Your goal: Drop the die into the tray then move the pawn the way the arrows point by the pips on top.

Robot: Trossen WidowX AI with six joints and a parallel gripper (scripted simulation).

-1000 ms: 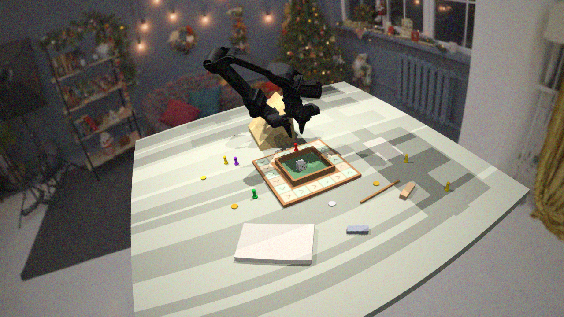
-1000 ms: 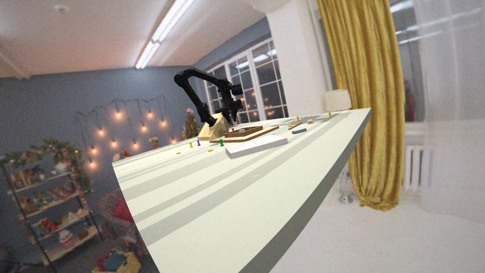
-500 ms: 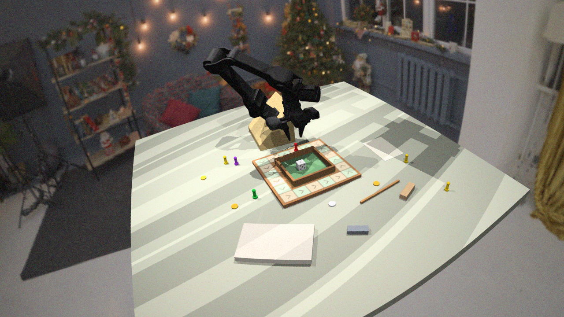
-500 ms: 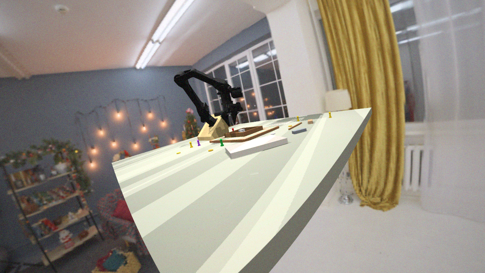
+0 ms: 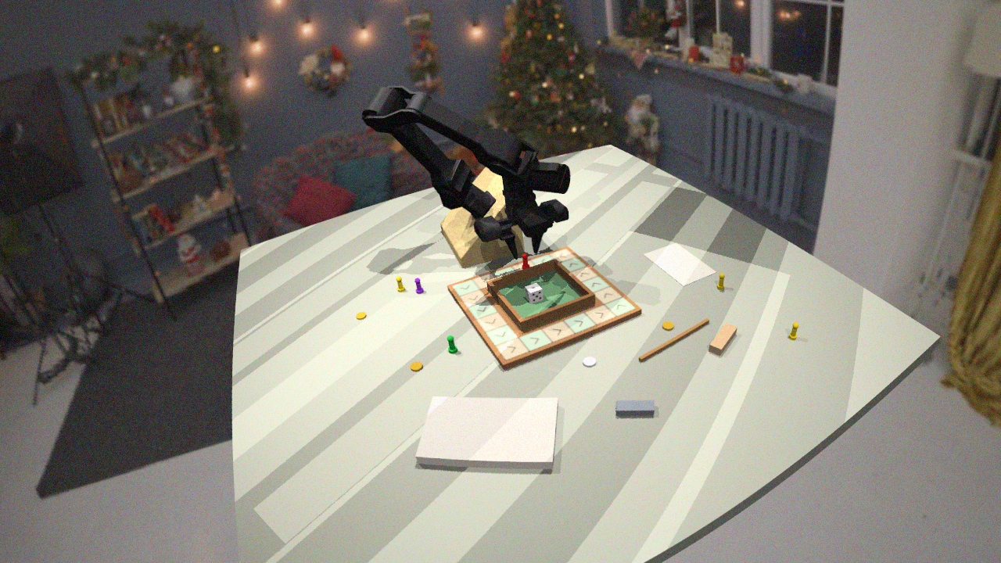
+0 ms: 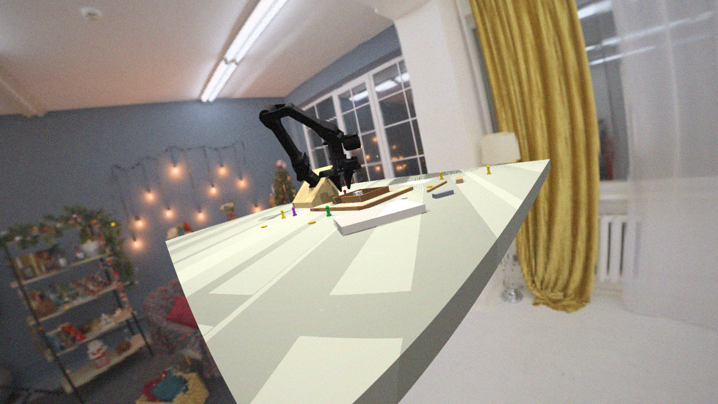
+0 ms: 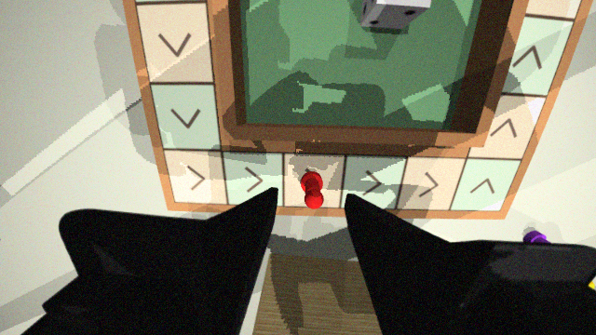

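The red pawn is 10 mm below my gripper tip. Round my gripper tip: purple pawn (230 mm to the right, 40 mm behind, 30 mm below); white die (110 mm ahead, 30 mm to the right, 20 mm below); green pawn (210 mm to the right, 180 mm ahead, 30 mm below).
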